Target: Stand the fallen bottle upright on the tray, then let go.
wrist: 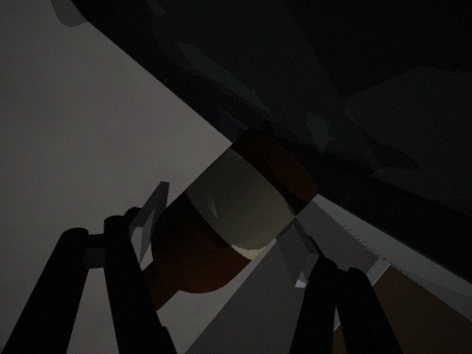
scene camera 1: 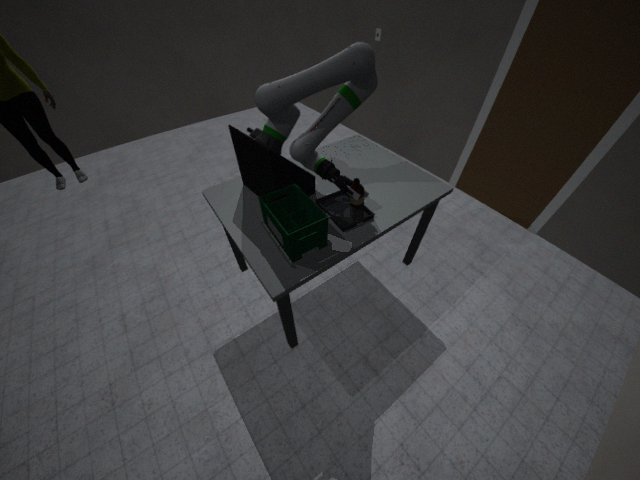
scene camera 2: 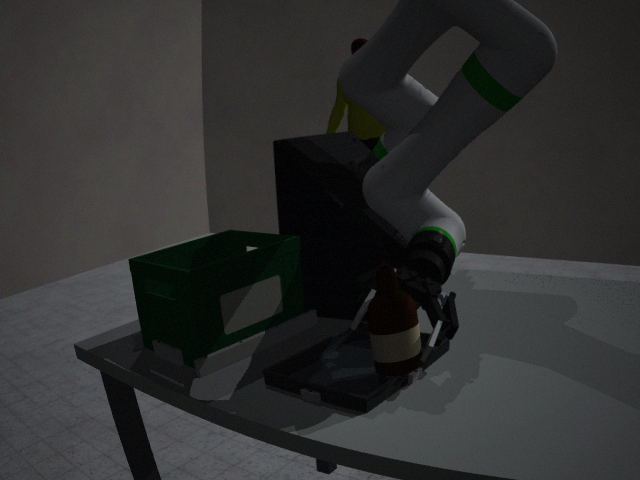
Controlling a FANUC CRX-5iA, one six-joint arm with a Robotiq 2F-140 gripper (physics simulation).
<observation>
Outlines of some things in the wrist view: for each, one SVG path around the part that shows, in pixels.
My gripper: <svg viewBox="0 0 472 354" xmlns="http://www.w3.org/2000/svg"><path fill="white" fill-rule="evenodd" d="M295 217L275 237L294 286L305 288L307 281L309 281L303 293L305 296L289 354L332 354L335 306L337 307L347 354L403 354L367 275L354 267L349 268L348 271L338 269L335 262L325 258L314 239L307 235ZM169 182L161 181L142 208L132 207L123 216L114 215L104 220L104 233L89 234L87 229L79 227L68 229L62 233L1 354L66 354L88 271L93 268L104 269L119 354L177 354L168 329L160 323L140 268L140 264L151 243L154 226L161 213L166 209Z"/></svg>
A brown bottle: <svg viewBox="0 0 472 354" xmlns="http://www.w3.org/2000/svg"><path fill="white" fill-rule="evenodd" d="M265 132L253 127L248 128L159 216L151 237L153 261L142 271L156 311L179 290L187 293L203 294L216 291L227 285L317 196L317 187L306 169L286 148Z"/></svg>
</observation>
